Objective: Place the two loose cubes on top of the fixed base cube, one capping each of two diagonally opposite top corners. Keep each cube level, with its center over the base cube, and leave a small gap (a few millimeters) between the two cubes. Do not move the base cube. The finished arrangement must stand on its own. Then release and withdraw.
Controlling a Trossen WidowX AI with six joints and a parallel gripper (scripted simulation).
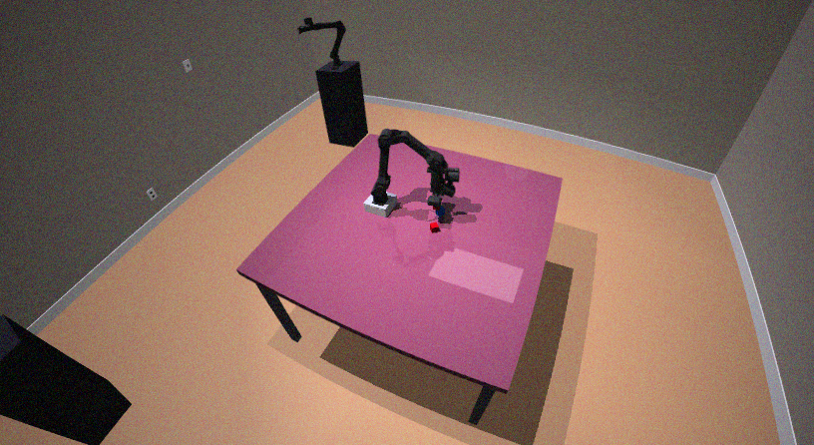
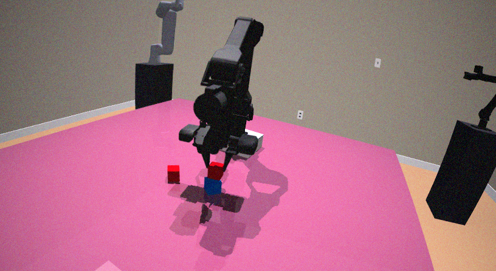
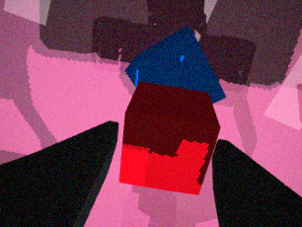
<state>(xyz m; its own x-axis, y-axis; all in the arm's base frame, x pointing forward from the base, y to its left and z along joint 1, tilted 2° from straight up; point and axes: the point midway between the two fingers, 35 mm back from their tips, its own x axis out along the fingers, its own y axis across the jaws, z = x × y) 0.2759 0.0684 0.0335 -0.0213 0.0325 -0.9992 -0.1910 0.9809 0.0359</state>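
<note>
My gripper tip is 4 cm above the blue cube and 2 cm short of it.
</note>
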